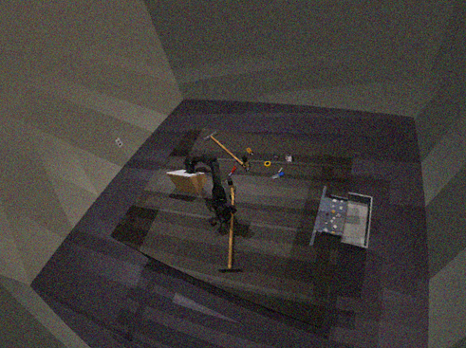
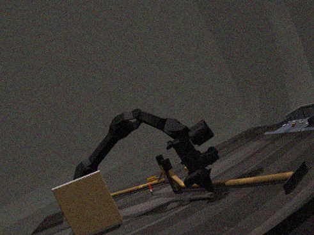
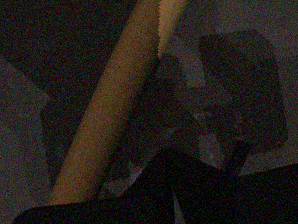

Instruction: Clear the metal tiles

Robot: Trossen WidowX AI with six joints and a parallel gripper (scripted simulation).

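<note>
My gripper tip is now 4 cm short of the long scraper and 5 cm below it. Round my gripper tip: red-handled tool 20 cm behind, 40 cm to the left; blue piece 15 cm ahead, 50 cm to the left; yellow ring 3 cm ahead, 57 cm to the left.
</note>
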